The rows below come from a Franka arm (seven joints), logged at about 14 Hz.
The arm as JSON. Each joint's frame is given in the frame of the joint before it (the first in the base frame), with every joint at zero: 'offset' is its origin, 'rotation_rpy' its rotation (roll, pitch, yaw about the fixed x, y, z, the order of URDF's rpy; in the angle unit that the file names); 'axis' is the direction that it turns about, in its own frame. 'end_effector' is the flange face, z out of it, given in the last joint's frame.
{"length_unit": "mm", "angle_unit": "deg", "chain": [
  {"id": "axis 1", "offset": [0.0, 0.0, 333.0], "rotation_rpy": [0.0, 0.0, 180.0], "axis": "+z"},
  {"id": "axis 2", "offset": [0.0, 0.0, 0.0], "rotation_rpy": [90.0, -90.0, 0.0], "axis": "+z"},
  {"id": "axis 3", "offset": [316.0, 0.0, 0.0], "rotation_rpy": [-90.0, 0.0, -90.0], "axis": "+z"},
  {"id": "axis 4", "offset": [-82.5, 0.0, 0.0], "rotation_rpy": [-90.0, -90.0, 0.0], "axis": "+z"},
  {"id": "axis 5", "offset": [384.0, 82.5, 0.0], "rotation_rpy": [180.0, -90.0, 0.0], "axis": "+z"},
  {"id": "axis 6", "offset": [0.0, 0.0, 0.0], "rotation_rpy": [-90.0, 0.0, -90.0], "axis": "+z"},
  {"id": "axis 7", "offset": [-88.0, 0.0, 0.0], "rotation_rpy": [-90.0, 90.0, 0.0], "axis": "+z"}
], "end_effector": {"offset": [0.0, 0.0, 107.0], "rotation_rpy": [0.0, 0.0, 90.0]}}
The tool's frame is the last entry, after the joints.
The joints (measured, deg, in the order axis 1, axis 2, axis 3, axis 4, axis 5, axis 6, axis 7), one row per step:
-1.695, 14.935, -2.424, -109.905, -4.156, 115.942, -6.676
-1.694, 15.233, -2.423, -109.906, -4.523, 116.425, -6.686
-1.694, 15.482, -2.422, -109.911, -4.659, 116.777, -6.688
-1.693, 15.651, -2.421, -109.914, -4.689, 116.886, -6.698
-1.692, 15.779, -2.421, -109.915, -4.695, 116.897, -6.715
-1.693, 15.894, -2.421, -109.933, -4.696, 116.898, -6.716
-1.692, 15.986, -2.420, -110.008, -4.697, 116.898, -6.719
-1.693, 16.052, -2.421, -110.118, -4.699, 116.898, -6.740
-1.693, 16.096, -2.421, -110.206, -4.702, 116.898, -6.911
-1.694, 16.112, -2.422, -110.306, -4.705, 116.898, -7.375
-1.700, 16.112, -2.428, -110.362, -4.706, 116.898, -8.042
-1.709, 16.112, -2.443, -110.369, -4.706, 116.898, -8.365
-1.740, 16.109, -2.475, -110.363, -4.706, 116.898, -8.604
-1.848, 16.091, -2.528, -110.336, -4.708, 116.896, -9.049
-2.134, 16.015, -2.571, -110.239, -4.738, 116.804, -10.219
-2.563, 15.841, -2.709, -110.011, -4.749, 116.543, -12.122
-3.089, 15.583, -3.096, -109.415, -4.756, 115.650, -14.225
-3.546, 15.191, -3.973, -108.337, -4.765, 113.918, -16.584
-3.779, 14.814, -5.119, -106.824, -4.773, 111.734, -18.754
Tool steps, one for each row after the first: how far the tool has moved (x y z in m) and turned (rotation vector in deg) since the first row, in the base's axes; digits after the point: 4 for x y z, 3 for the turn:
0.0011, -0.0003, -0.0025, -0.302, -0.159, 0.257
0.0018, -0.0004, -0.0047, -0.413, -0.247, 0.366
0.0020, -0.0004, -0.0063, -0.432, -0.181, 0.404
0.0021, -0.0004, -0.0076, -0.431, -0.061, 0.426
0.0020, -0.0004, -0.0090, -0.426, 0.071, 0.427
0.0016, -0.0004, -0.0105, -0.418, 0.238, 0.432
0.0011, -0.0004, -0.0120, -0.406, 0.415, 0.452
0.0007, -0.0004, -0.0131, -0.372, 0.559, 0.621
0.0002, -0.0004, -0.0140, -0.291, 0.707, 1.077
-0.0001, -0.0005, -0.0144, -0.180, 0.808, 1.721
-0.0001, -0.0007, -0.0145, -0.130, 0.838, 2.016
-0.0002, -0.0014, -0.0144, -0.100, 0.846, 2.189
-0.0002, -0.0030, -0.0140, -0.045, 0.835, 2.469
-0.0002, -0.0065, -0.0126, 0.103, 0.838, 3.305
-0.0002, -0.0124, -0.0094, 0.349, 0.830, 4.605
-0.0002, -0.0218, -0.0032, 0.564, 1.020, 5.715
-0.0006, -0.0356, 0.0071, 0.717, 1.461, 6.604
-0.0007, -0.0498, 0.0202, 0.793, 1.929, 7.229

